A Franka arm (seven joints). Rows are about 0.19 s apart.
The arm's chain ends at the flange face. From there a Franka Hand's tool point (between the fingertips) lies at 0.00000 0.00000 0.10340 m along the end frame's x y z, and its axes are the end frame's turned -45 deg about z.
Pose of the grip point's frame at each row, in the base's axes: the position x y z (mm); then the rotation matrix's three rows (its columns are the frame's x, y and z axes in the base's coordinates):
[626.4 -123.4 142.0], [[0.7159 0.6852 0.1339], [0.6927 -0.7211 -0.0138], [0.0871 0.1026 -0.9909]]
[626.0 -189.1 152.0], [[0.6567 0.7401 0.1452], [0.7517 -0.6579 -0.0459], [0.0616 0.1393 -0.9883]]
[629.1 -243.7 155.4], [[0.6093 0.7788 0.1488], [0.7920 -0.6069 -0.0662], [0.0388 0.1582 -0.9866]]
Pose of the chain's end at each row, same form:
[612.6 -122.0 244.5], [[0.9907 -0.0217 0.1339], [-0.0201 -0.9997 -0.0138], [0.1341 0.0110 -0.9909]]
[611.0 -184.4 254.2], [[0.9877 0.0590 0.1452], [0.0663 -0.9967 -0.0459], [0.1421 0.0549 -0.9883]]
[613.7 -236.9 257.4], [[0.9815 0.1199 0.1488], [0.1309 -0.9892 -0.0662], [0.1393 0.0844 -0.9866]]

